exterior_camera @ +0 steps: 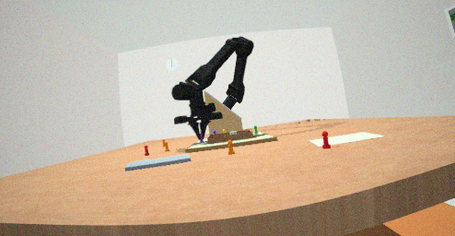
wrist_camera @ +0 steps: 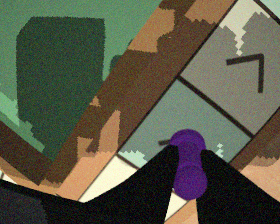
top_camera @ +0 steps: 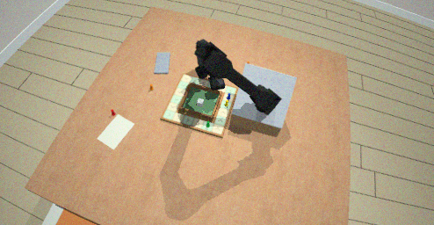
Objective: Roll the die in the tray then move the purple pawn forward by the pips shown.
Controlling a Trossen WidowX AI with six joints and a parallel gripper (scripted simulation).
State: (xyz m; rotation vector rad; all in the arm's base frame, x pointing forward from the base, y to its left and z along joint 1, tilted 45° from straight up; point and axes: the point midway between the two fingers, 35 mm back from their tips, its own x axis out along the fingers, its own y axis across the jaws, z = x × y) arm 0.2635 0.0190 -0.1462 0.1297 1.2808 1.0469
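Now: gripper tip 100 mm past the blue pawn, 40 mm to the right of it and 10 mm below it. Also, from my gripper tip: white die 10 mm ahead, 130 mm to the left, 10 mm above; green tray 10 mm ahead, 110 mm to the left, 10 mm below; purple pawn 10 mm above.
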